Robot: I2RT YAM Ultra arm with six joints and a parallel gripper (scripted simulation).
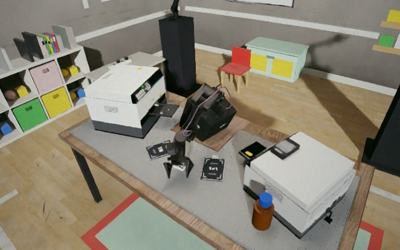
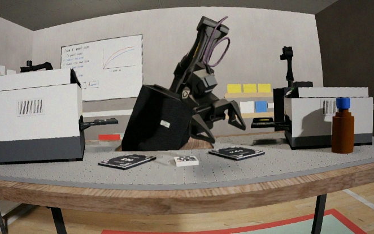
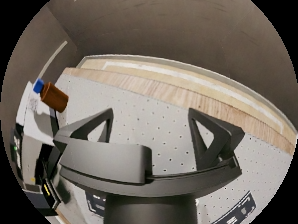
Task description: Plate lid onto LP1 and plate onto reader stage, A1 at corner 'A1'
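Right now my hand is 39 cm past the black lid, 23 cm to the right of it and 1 cm above it. Also, from my hand: white well plate: 39 cm behind, 23 cm to the left, 2 cm below; then capped bottle: 43 cm to the left, 5 cm behind, 1 cm above.
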